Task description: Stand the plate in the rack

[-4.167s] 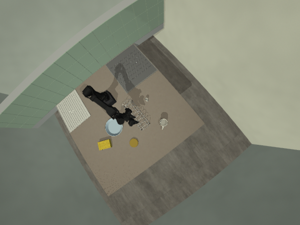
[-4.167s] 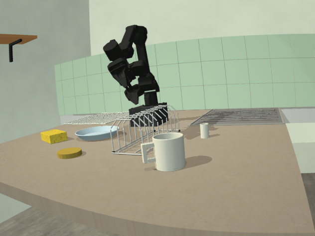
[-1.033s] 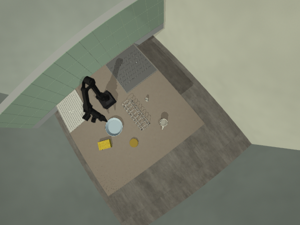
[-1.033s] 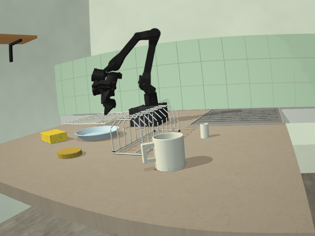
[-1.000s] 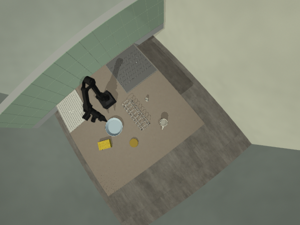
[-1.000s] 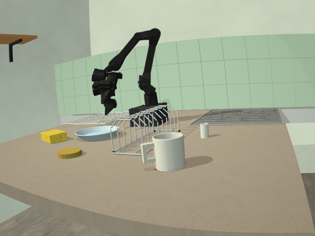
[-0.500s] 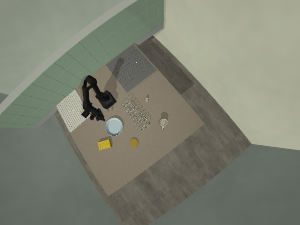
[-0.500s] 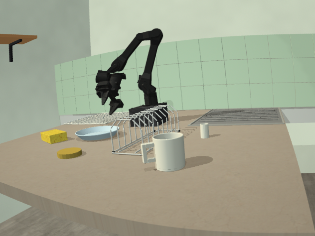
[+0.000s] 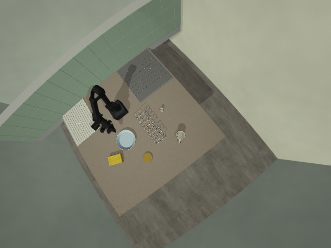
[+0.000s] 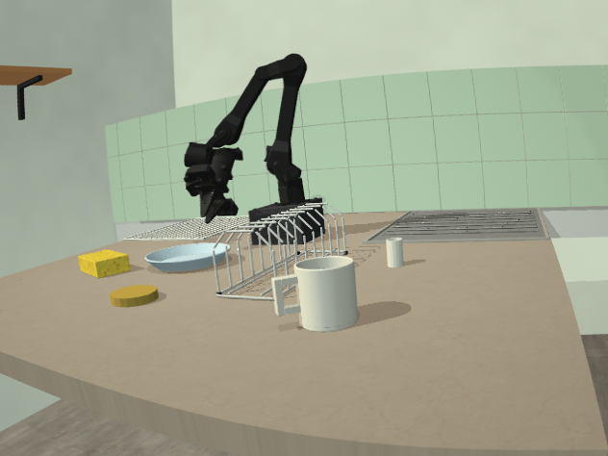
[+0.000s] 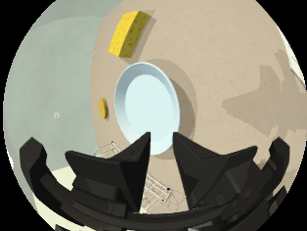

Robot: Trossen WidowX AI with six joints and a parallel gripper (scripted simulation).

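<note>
Now: hand 130 mm short of the pale blue plate, 90 mm above it and 40 mm to the right of it. Also, from my hand: white drying mat: 380 mm to the right, 320 mm behind, 110 mm below; then yellow disc: 380 mm ahead, 160 mm to the left, 100 mm below; then small white cup: 490 mm to the left, 100 mm below, 40 mm ahead.
</note>
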